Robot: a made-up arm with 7 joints. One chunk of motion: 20 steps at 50 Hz.
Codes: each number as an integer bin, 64 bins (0 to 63) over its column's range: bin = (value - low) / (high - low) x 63, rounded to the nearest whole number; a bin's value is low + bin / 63 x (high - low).
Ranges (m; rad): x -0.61..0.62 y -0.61..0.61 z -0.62..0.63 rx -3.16..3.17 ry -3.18..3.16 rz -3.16..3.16
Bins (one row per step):
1: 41 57 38 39 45 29
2: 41 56 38 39 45 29
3: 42 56 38 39 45 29
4: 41 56 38 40 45 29
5: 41 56 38 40 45 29
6: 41 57 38 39 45 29
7: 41 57 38 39 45 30
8: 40 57 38 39 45 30
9: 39 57 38 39 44 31
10: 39 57 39 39 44 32
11: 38 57 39 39 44 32
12: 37 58 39 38 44 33
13: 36 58 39 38 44 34
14: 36 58 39 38 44 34
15: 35 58 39 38 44 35
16: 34 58 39 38 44 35
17: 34 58 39 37 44 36
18: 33 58 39 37 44 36
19: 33 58 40 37 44 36
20: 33 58 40 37 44 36
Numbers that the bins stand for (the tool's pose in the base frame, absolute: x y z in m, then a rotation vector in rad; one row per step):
1: 0.1905 0.4938 0.1340 0.7586 1.3486 -0.2508
2: 0.1905 0.4744 0.1340 0.7586 1.3486 -0.2508
3: 0.2100 0.4744 0.1340 0.7586 1.3486 -0.2508
4: 0.1905 0.4744 0.1340 0.8590 1.3486 -0.2508
5: 0.1905 0.4744 0.1340 0.8590 1.3486 -0.2508
6: 0.1905 0.4938 0.1340 0.7586 1.3486 -0.2508
7: 0.1905 0.4938 0.1340 0.7586 1.3486 -0.1505
8: 0.1710 0.4938 0.1340 0.7586 1.3486 -0.1505
9: 0.1514 0.4938 0.1340 0.7586 1.2479 -0.0502
10: 0.1514 0.4938 0.1538 0.7586 1.2479 0.0502
11: 0.1319 0.4938 0.1538 0.7586 1.2479 0.0502
12: 0.1124 0.5132 0.1538 0.6581 1.2479 0.1505
13: 0.0929 0.5132 0.1538 0.6581 1.2479 0.2508
14: 0.0929 0.5132 0.1538 0.6581 1.2479 0.2508
15: 0.0733 0.5132 0.1538 0.6581 1.2479 0.3511
16: 0.0538 0.5132 0.1538 0.6581 1.2479 0.3511
17: 0.0538 0.5132 0.1538 0.5576 1.2479 0.4514
18: 0.0343 0.5132 0.1538 0.5576 1.2479 0.4514
19: 0.0343 0.5132 0.1737 0.5576 1.2479 0.4514
20: 0.0343 0.5132 0.1737 0.5576 1.2479 0.4514

